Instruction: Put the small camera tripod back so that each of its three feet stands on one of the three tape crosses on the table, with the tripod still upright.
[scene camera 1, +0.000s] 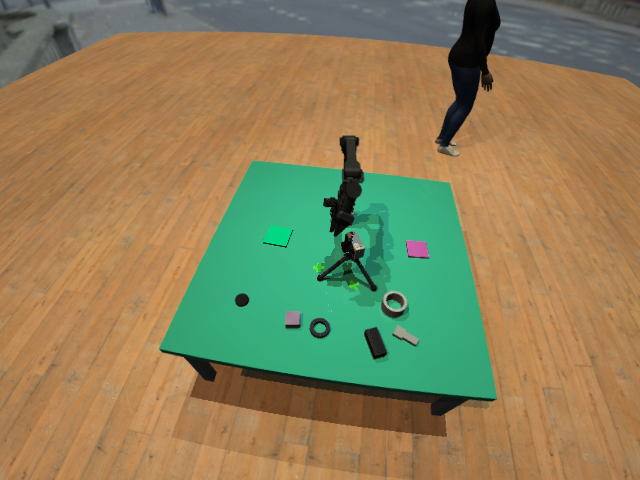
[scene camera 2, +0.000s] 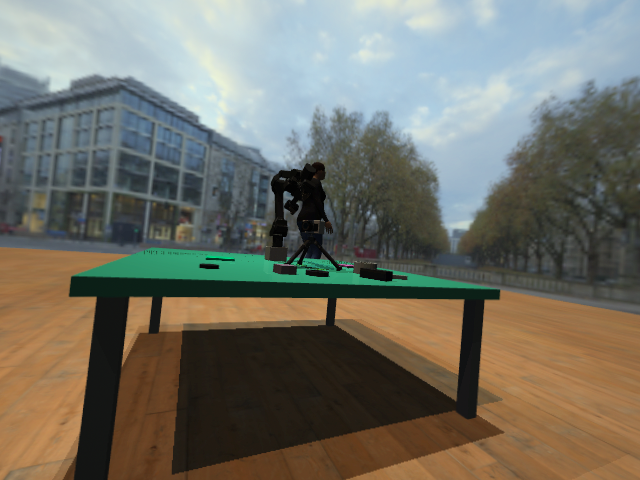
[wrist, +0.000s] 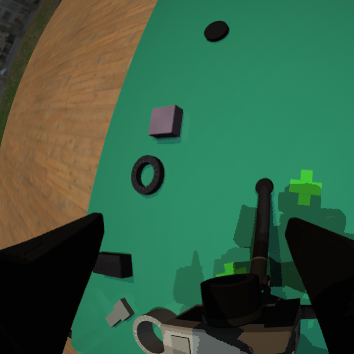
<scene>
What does the gripper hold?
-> Nothing.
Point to the gripper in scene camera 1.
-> At 332, 234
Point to the gripper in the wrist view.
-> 199, 226
</scene>
